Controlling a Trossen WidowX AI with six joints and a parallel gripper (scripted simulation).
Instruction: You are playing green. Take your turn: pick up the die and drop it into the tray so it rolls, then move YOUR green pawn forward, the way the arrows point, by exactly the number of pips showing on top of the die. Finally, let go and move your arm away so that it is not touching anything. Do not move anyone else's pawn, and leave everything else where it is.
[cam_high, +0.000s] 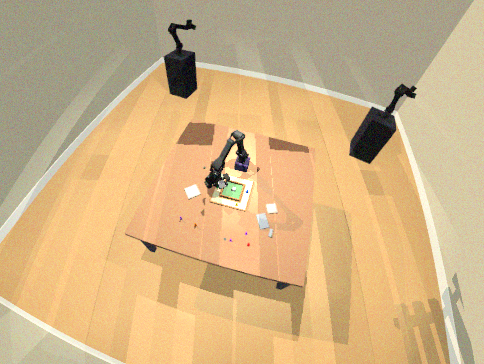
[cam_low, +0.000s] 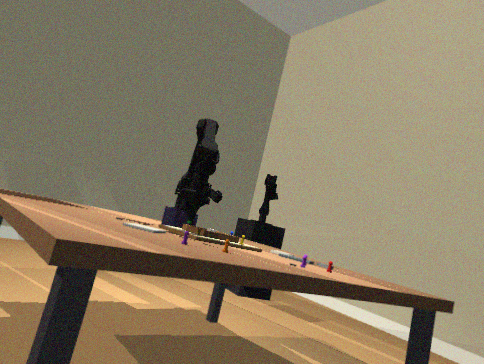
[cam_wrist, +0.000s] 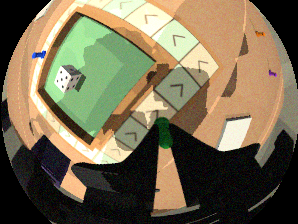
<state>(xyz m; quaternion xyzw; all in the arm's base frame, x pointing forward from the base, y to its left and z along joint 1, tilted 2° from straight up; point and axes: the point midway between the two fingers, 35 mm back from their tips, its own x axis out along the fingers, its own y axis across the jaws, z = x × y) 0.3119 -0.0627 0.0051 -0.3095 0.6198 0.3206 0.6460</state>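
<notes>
My gripper tip is now 5 cm past the green tray, 11 cm to the right of it and 5 cm above it. Also, from my gripper tip: green pawn 1 cm above; yellow pawn 6 cm ahead, 19 cm to the left, 3 cm below; white die 6 cm behind, 11 cm to the left, 3 cm below.
</notes>
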